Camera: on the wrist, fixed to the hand. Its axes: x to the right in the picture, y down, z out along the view.
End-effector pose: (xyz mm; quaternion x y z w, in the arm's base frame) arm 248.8 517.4 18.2 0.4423 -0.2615 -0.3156 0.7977
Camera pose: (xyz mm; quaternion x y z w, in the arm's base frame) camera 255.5 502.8 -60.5 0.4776 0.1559 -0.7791 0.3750
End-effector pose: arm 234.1 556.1 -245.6 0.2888 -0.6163 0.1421 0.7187
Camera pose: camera 302.9 517.8 -261.4 0.6050 -0.2245 -0.4143 0.6418
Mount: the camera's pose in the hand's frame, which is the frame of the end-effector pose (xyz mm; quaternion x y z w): 4.3 -72.7 -33.9 -0.0378 0.0286 -0.6970 0.7155
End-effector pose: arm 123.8 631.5 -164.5 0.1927 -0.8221 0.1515 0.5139
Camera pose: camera 183.1 582.0 -142.5 0.6871 -0.4449 -0.2754 0.5041
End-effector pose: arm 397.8 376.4 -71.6 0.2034 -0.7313 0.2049 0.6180
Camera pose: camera 465.0 334.3 -58.7 0.6260 -0.3715 -0.3060 0.6136
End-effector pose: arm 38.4 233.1 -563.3 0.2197 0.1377 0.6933 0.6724
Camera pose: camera 85.2 245.1 -627.5 0.0160 0.2447 0.0389 0.9687
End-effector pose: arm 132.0 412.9 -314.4 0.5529 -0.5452 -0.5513 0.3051
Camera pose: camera 182.4 415.9 -376.8 -0.7799 -0.0248 0.6119 0.1295
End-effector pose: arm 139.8 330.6 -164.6 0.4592 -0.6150 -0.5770 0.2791
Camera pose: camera 185.2 317.8 -229.6 -0.7632 0.0902 0.6175 0.1675
